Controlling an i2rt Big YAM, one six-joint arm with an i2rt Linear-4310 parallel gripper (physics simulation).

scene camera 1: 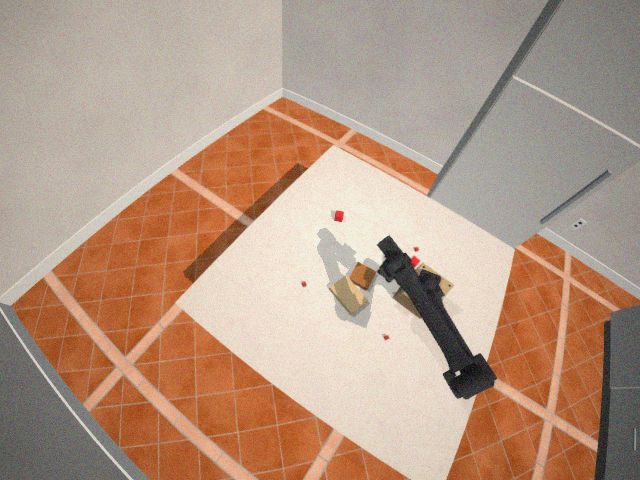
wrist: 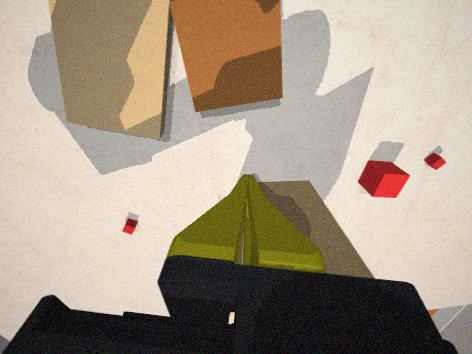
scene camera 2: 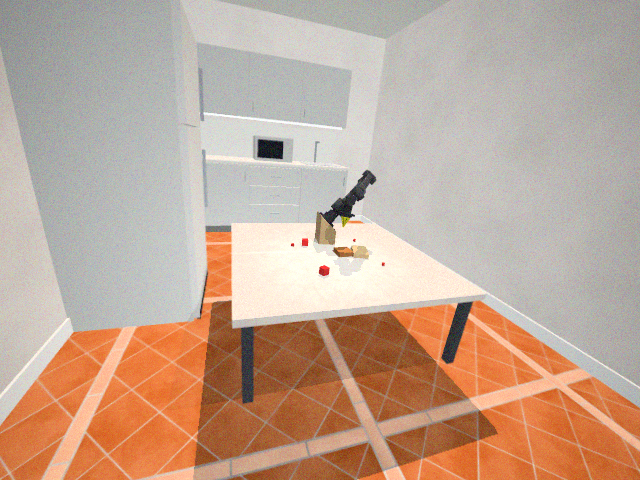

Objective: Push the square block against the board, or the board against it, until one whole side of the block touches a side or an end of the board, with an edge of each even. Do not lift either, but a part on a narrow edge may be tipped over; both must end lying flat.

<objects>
My gripper (wrist: 247,182) is shut, holding nothing. Also in view: a brown square block (wrist: 230,60).
</objects>
